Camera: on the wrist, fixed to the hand. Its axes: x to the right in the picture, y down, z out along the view.
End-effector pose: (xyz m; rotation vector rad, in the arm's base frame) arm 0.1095 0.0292 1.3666 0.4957 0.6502 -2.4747
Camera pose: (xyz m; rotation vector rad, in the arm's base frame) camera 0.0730 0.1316 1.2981 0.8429 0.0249 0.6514
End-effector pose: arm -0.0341 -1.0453 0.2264 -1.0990 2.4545 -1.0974
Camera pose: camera -0.0577 -1.0359 0.3524 2.5286 1.3300 0.4041
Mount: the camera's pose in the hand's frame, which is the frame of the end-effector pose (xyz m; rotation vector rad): 0.0201 -0.0736 -0.1034 -0.4260 0.6849 2.9948
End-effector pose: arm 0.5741 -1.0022 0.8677 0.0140 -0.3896 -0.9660
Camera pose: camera 0.5595 -1.0771 0.7643 -0.4749 0.5905 1.9404
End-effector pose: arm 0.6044 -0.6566 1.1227 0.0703 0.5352 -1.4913
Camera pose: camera 0.5033 -0.6447 1.0443 0.6558 0.5104 1.6240
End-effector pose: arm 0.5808 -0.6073 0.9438 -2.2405 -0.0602 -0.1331
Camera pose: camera 0.5864 -0.6423 1.0673 0.2699 -2.9421 -0.6528
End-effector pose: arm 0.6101 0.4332 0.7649 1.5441 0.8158 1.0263
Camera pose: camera 0.5242 0.5068 0.7040 -0.4450 1.4215 -1.8024
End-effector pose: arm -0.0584 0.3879 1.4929 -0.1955 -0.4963 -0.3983
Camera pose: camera -0.0291 0.2862 1.4200 -0.8822 0.8809 2.3269
